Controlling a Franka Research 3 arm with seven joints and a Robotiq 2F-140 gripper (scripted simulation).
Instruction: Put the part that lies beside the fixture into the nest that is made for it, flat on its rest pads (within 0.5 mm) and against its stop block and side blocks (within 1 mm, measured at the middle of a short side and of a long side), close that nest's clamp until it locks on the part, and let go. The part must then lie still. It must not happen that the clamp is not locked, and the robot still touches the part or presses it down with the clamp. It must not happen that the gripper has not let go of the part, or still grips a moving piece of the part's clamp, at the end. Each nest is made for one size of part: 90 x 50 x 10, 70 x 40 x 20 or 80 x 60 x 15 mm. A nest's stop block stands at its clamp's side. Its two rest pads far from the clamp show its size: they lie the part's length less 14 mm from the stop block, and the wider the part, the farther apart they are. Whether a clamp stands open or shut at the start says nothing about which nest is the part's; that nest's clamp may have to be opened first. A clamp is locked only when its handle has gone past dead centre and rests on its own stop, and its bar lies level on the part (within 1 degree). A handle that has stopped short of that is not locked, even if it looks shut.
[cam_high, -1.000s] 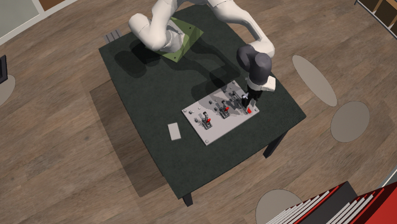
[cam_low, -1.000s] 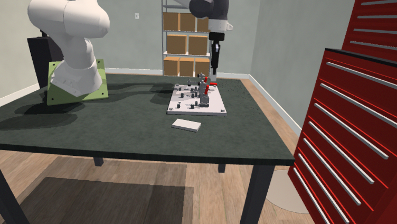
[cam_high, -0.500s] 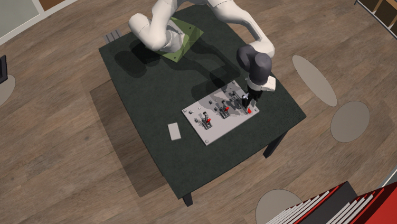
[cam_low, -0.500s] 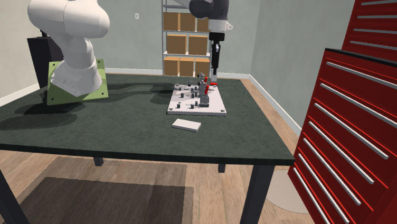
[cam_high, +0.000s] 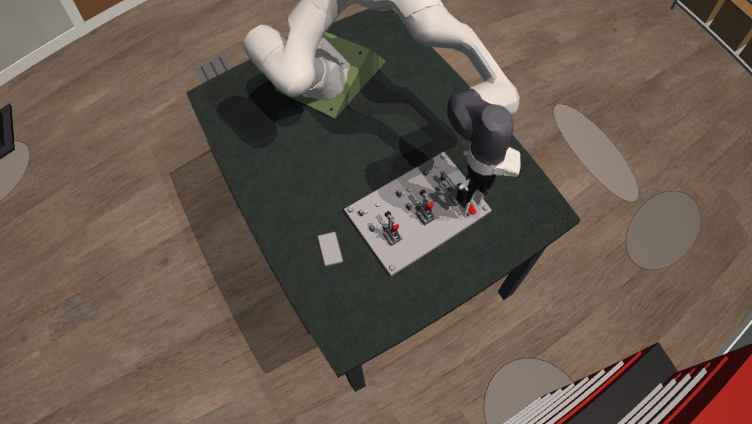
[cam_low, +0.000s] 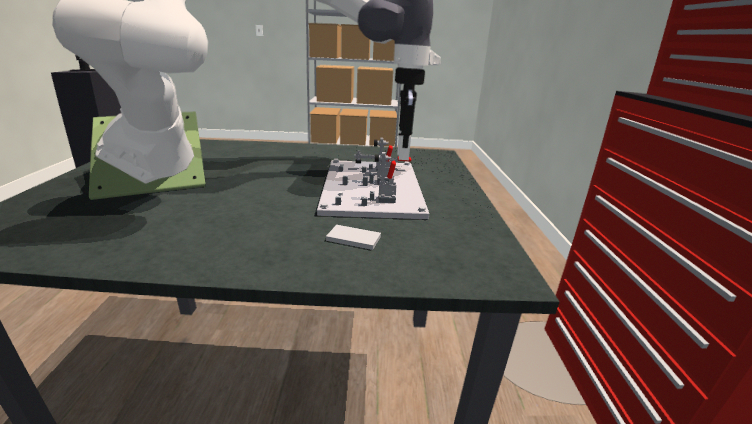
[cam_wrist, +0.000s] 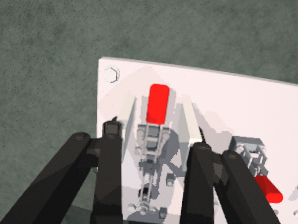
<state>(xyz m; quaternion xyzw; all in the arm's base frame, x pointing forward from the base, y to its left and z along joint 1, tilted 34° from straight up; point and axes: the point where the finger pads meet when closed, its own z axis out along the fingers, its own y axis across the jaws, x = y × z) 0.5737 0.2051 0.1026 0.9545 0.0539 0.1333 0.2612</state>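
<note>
Now: hand 60 mm past the clamp and 40 mm above it. Round my hand: light grey fixture plate: 110 mm to the right, 80 mm below, 80 mm behind; part: 380 mm to the right, 110 mm behind, 80 mm below.
</note>
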